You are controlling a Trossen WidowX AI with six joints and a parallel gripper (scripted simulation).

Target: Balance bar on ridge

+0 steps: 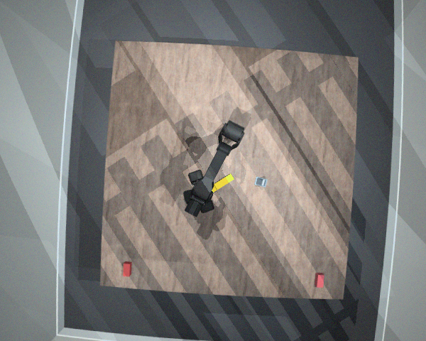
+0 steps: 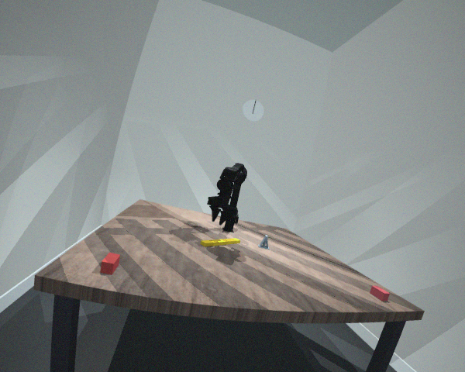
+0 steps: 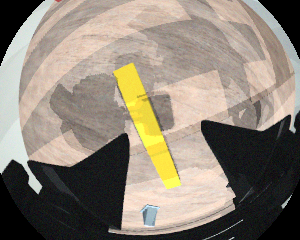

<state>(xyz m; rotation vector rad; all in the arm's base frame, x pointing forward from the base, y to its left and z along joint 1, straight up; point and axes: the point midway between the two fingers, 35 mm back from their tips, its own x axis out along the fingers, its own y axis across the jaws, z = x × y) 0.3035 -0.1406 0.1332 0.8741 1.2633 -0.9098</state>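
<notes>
Now: gripper tip 9 cm above the yellow bar and 5 cm to the right of it.
</notes>
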